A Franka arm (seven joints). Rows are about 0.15 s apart.
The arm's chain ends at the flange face. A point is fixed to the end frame.
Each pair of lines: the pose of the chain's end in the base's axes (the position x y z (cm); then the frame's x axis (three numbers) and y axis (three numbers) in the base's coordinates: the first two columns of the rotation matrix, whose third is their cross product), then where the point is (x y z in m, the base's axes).
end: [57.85 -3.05 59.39 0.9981 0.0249 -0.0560 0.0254 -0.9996 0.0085]
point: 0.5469 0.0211 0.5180
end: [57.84 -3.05 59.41 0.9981 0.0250 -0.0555 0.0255 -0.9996 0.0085]
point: 0.5468 0.0211 0.5182
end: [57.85 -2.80 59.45 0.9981 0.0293 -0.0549 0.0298 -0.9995 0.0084]
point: 0.5468 0.0234 0.5186
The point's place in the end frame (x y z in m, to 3 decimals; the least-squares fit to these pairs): -0.026 -0.053 0.077
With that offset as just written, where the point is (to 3 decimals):
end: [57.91 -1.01 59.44 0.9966 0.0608 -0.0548 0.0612 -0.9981 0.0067]
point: 0.546 0.040 0.519
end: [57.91 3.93 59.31 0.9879 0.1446 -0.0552 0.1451 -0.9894 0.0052]
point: 0.542 0.087 0.517
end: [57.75 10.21 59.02 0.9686 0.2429 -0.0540 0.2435 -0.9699 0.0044]
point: 0.535 0.146 0.514
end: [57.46 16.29 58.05 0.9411 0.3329 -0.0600 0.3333 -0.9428 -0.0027]
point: 0.528 0.203 0.505
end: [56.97 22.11 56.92 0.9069 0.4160 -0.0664 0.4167 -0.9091 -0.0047]
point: 0.519 0.257 0.494
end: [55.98 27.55 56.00 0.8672 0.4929 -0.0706 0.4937 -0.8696 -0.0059]
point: 0.506 0.306 0.485
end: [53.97 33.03 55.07 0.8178 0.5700 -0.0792 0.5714 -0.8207 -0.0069]
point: 0.483 0.356 0.476
